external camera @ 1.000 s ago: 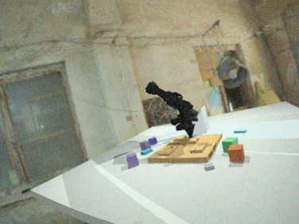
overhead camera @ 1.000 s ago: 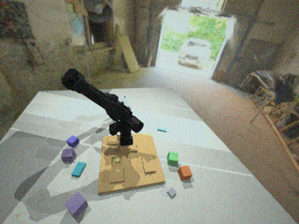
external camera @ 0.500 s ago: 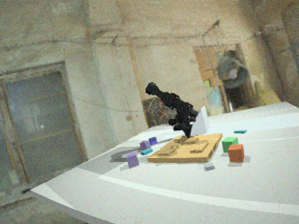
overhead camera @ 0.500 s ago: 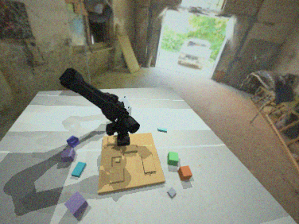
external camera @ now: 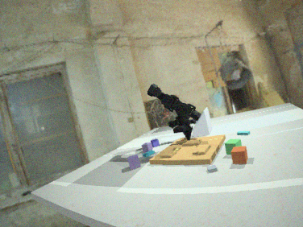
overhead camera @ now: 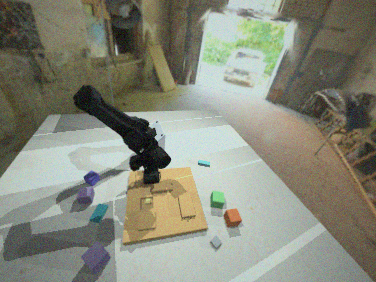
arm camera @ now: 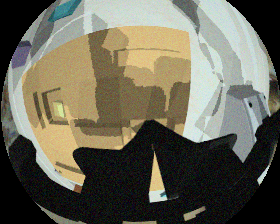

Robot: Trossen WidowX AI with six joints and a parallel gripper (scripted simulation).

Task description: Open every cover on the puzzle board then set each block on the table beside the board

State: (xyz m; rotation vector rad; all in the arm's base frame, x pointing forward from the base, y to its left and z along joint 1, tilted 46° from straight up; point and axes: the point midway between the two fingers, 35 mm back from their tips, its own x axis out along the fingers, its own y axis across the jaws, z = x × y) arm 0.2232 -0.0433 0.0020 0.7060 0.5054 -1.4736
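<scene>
My gripper tip is 90 mm short of the tan puzzle board and 40 mm to the right of it. From my gripper tip the other things lie so: teal piece (40 mm behind, 290 mm to the left, 20 mm below); then teal block (110 mm ahead, 210 mm to the right, 20 mm below); then blue-violet block (50 mm behind, 250 mm to the right).
</scene>
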